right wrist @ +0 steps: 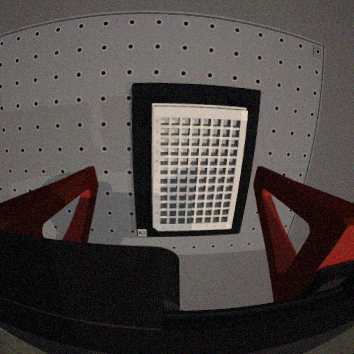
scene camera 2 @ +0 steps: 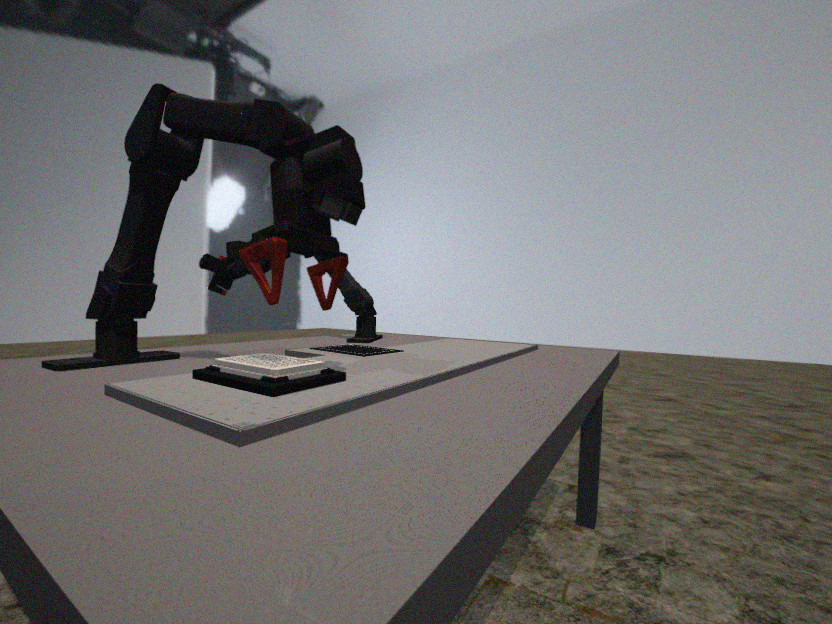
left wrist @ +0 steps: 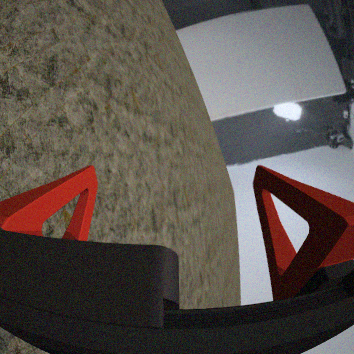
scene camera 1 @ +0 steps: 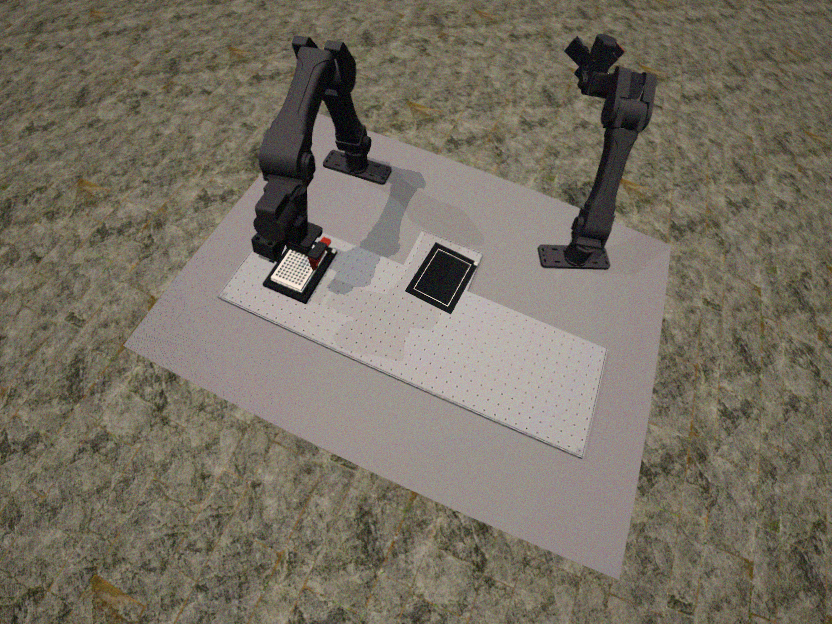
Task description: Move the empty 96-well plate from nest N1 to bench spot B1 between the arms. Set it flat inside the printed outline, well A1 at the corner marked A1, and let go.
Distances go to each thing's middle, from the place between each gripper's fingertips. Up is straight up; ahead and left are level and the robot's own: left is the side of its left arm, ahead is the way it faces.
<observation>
My right hand is 80 mm above the white well plate [scene camera 2: 255,366], 30 mm to the left of it and 30 mm past it. Also, from my right hand: black outlined rectangle [scene camera 1: 440,281] (300 mm to the left, 170 mm behind, 100 mm below).
I see the black outlined rectangle 890 mm ahead of my left hand, 150 mm to the right of it and 180 mm below it. The rest, counted from my left hand: white well plate: 1040 mm ahead, 480 mm to the right, 170 mm below.
</observation>
